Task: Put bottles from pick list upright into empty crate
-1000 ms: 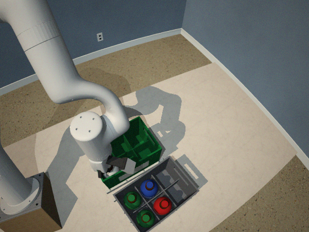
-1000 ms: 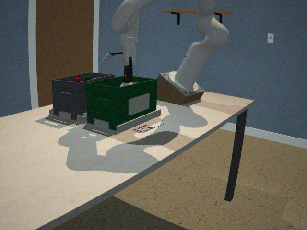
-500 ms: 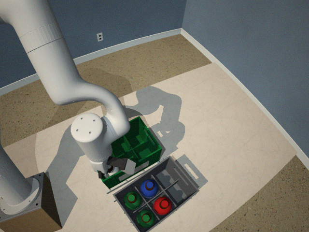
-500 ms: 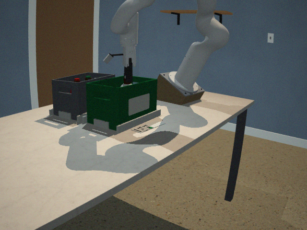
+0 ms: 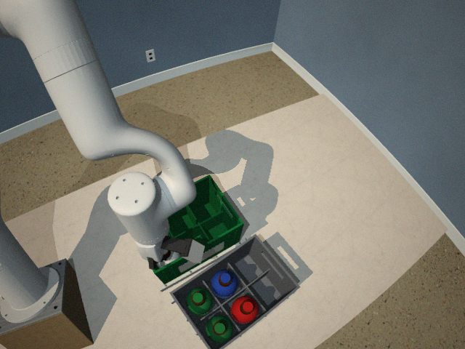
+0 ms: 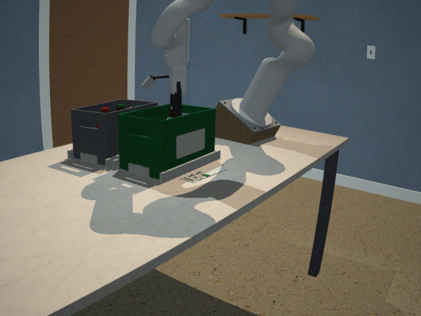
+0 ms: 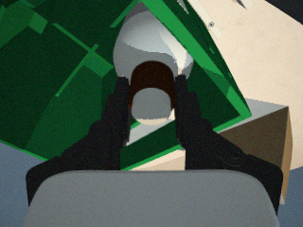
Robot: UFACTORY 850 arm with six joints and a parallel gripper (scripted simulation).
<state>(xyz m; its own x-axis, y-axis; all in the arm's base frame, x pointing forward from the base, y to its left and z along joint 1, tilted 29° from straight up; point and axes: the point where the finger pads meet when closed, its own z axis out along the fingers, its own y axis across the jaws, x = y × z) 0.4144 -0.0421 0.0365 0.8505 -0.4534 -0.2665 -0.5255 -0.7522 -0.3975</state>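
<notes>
Now: the whitish bottle 70 mm below my hand. Round my hand: green crate (80 mm ahead, 50 mm to the left, 80 mm below); blue bottle (130 mm ahead, 130 mm to the right, 80 mm below); green bottle (40 mm ahead, 150 mm to the right, 80 mm below).
</notes>
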